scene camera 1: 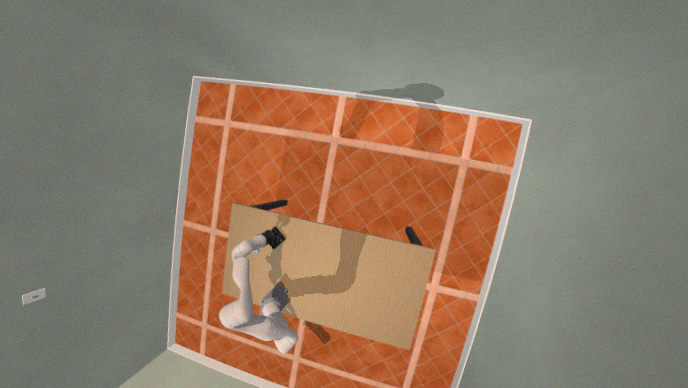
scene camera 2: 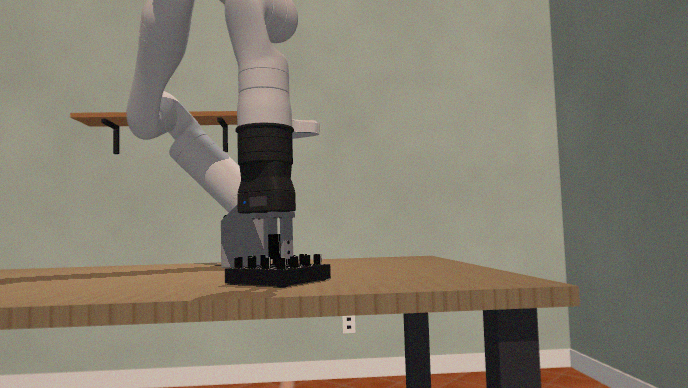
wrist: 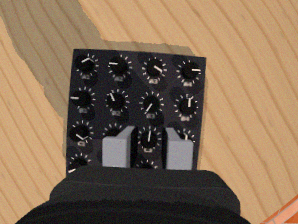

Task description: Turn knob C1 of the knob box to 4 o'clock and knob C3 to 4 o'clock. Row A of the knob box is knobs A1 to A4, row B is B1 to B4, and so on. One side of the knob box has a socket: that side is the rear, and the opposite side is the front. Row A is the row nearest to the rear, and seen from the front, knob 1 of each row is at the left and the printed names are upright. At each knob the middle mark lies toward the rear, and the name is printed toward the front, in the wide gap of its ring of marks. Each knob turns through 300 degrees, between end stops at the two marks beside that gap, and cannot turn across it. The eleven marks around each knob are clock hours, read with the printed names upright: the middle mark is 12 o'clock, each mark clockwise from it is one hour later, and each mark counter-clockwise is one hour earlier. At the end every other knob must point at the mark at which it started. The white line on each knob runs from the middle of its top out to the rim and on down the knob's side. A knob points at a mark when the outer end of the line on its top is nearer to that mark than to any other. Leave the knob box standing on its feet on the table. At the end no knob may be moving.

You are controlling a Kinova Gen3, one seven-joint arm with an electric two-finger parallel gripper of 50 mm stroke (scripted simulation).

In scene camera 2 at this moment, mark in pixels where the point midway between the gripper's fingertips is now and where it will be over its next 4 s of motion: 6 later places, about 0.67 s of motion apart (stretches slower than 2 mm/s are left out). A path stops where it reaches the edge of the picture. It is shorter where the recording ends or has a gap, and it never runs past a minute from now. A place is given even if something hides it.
My gripper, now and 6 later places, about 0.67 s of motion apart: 279, 258; 278, 260; 275, 247; 275, 237; 280, 235; 284, 232; 282, 223
